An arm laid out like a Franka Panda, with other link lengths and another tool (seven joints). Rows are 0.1 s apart.
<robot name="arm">
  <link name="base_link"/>
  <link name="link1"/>
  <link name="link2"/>
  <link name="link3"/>
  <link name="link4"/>
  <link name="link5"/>
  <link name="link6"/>
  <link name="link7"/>
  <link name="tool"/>
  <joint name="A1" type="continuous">
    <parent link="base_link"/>
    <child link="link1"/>
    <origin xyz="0 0 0.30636" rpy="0 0 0"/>
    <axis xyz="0 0 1"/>
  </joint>
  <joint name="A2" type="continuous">
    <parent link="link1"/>
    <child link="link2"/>
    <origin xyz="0 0 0" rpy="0 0 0"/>
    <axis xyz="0 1 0"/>
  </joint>
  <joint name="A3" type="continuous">
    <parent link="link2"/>
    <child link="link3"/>
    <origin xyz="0 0 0.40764" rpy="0 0 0"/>
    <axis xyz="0 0 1"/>
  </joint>
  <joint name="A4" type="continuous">
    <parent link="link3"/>
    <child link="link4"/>
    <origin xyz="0.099 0 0" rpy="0 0 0"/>
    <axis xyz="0 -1 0"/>
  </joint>
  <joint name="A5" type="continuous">
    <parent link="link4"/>
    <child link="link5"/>
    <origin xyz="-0.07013 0 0.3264" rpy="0 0 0"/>
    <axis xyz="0 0 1"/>
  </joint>
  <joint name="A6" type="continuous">
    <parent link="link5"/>
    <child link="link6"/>
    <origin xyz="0 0 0" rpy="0 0 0"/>
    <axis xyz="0 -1 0"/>
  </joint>
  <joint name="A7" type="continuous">
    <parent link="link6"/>
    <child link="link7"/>
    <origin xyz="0.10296 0 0" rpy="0 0 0"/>
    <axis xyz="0 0 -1"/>
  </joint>
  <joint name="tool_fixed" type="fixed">
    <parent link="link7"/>
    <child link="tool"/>
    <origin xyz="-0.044 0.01 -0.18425" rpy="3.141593 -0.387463 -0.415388"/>
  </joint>
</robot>
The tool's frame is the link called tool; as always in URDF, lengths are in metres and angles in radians. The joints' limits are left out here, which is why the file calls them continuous.
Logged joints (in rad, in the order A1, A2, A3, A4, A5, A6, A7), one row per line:
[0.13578, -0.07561, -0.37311, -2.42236, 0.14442, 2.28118, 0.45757]
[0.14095, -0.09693, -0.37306, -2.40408, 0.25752, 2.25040, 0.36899]
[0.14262, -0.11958, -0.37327, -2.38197, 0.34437, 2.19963, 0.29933]
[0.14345, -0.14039, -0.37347, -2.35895, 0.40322, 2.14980, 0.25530]
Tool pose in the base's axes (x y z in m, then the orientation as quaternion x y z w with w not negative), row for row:
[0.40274, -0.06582, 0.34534, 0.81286, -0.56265, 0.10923, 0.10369]
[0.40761, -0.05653, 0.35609, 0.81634, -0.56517, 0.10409, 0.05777]
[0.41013, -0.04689, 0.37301, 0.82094, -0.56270, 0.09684, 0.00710]
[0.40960, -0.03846, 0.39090, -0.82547, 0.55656, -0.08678, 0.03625]
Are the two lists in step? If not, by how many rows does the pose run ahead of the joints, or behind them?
The pose runs 1 row behind the joints: the pose in row i belongs to the joints in row i - 1.
